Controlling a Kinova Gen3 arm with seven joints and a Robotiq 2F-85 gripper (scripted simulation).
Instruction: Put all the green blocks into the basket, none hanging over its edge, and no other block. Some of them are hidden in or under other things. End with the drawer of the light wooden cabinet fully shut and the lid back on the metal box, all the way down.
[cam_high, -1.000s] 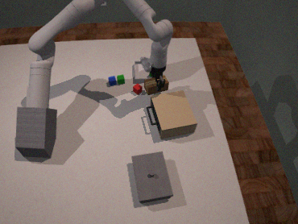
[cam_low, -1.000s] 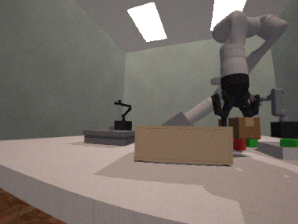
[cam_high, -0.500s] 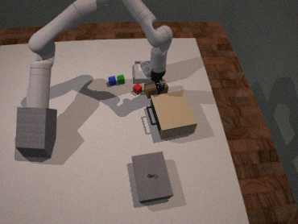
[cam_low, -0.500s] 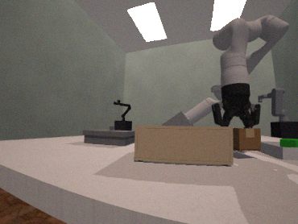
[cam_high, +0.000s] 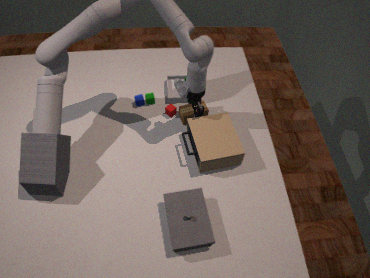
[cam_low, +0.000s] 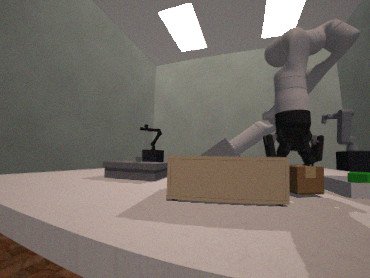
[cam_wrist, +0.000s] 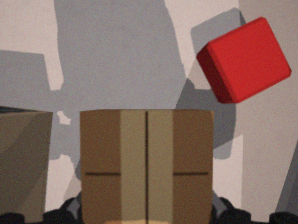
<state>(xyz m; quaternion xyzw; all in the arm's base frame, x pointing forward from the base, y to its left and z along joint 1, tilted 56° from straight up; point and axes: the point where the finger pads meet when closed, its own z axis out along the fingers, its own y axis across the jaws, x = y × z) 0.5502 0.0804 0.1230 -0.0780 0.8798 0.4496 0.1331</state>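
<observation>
Now: the cardboard box right at my hand. Round my hand: basket: 16 cm to the left, 3 cm below, 3 cm behind; light wooden cabinet: 16 cm to the right, 5 cm ahead; red block: 9 cm behind, 3 cm to the left, 2 cm below.
</observation>
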